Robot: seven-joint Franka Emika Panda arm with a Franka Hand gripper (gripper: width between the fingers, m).
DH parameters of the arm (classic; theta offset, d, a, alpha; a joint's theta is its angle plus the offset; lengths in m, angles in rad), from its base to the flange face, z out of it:
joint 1: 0 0.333 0 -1.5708
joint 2: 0 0 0 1.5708
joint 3: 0 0.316 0.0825 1.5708
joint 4: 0 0 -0.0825 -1.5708
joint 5: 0 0.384 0 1.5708
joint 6: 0 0 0.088 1.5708
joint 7: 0 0.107 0 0
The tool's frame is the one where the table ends.
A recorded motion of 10 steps. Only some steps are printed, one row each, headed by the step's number.
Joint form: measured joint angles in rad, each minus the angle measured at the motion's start. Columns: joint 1, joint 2, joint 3, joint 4, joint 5, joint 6, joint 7.
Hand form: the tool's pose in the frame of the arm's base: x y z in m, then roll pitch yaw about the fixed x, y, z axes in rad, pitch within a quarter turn. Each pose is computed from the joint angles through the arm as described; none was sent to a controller.
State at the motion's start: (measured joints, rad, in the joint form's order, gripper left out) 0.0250 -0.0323 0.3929 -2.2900 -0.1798 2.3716 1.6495
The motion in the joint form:
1: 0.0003 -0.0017 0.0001 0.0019 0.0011 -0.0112 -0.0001
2: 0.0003 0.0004 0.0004 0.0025 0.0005 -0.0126 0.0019
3: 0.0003 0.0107 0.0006 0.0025 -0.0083 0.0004 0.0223
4: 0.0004 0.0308 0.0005 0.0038 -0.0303 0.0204 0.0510
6: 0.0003 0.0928 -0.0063 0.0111 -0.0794 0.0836 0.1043
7: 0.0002 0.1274 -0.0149 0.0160 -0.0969 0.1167 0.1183
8: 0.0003 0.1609 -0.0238 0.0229 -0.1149 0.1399 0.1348
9: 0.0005 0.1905 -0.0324 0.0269 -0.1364 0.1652 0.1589
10: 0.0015 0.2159 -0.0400 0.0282 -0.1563 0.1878 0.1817
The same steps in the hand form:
1: 0.4765 0.2098 0.3749 -3.0357 -0.1431 -1.1176
2: 0.4766 0.2099 0.3741 -3.0381 -0.1426 -1.1188
3: 0.4780 0.2108 0.3704 -3.0320 -0.1418 -1.1320
4: 0.4807 0.2120 0.3632 -3.0257 -0.1451 -1.1437
6: 0.4901 0.2136 0.3421 -3.0061 -0.1415 -1.1626
7: 0.4957 0.2121 0.3301 -2.9992 -0.1336 -1.1685
8: 0.5009 0.2101 0.3182 -2.9988 -0.1278 -1.1772
9: 0.5049 0.2082 0.3070 -2.9947 -0.1239 -1.1902
10: 0.5073 0.2068 0.2965 -2.9924 -0.1207 -1.2010

